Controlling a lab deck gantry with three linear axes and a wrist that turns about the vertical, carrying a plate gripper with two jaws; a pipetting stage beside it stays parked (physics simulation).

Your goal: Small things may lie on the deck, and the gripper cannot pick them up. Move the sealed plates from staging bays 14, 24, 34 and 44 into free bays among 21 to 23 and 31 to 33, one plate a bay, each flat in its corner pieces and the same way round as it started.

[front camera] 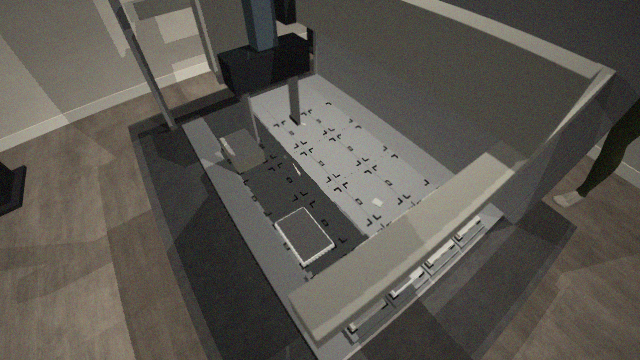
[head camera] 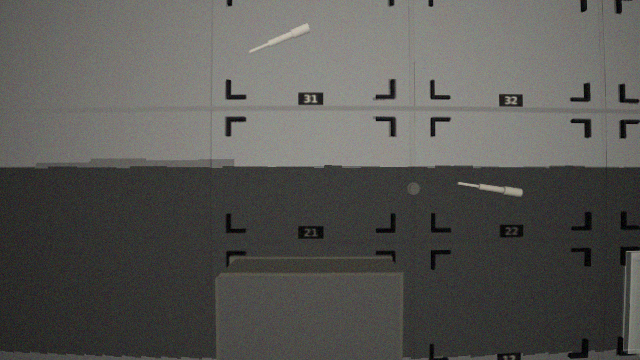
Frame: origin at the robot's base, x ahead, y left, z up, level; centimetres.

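Where they show: gripper, fingertip midpoint: (front camera: 276, 129); robot's base at its link origin: (front camera: 222, 148).
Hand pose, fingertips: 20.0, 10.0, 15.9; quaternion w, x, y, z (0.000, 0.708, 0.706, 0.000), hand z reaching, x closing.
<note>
Things, the pixels of their top centre, and the offset from my fingertips, as dx, dy, dz. "spot": a spot on its surface instead.
- head view bay 31 at a spot on its surface: (head camera: 350, 65) spot: -10.4, +13.8, -15.9
- loose pipette tip at a spot on its surface: (head camera: 282, 37) spot: -15.8, +15.8, -15.4
- bay 22 at a spot on its surface: (head camera: 545, 160) spot: +5.7, +6.1, -15.9
- Bay 21 at a spot on its surface: (head camera: 310, 175) spot: -13.6, +4.9, -15.9
- bay 32 at a spot on its surface: (head camera: 510, 50) spot: +2.9, +15.2, -15.9
- beige box at its top centre: (head camera: 309, 334) (front camera: 240, 144) -13.6, -5.7, -11.7
- white-rimmed plate at its top centre: (front camera: 303, 233) +19.2, -5.7, -14.5
- small round piece at its top centre: (head camera: 414, 188) -5.4, +3.8, -15.5
- small pale square at a spot on its surface: (front camera: 377, 202) spot: +22.3, +14.7, -15.8
My gripper (front camera: 277, 132) is open, its two jaws wide apart with nothing between them, above the far end of the deck in the front view. The sealed plates in bays 14 (front camera: 369, 317), 24 (front camera: 407, 283), 34 (front camera: 440, 253) and 44 (front camera: 468, 228) show partly below the pale beam. In the head view bay 31 (head camera: 350, 65) holds a loose pipette tip (head camera: 282, 37), and bay 22 (head camera: 545, 160) holds another tip (head camera: 492, 189) (front camera: 297, 169). Bay 21 (head camera: 310, 175) and bay 32 (head camera: 510, 50) hold no plate.
A beige box (front camera: 242, 150) (head camera: 310, 315) stands in bay 11. A white-rimmed plate (front camera: 304, 235) (head camera: 633, 300) lies in bay 13. A small round piece (head camera: 413, 188) lies between bays 21 and 22. A small pale square (front camera: 377, 202) lies in bay 33. The pale beam (front camera: 400, 245) crosses the near end.
</note>
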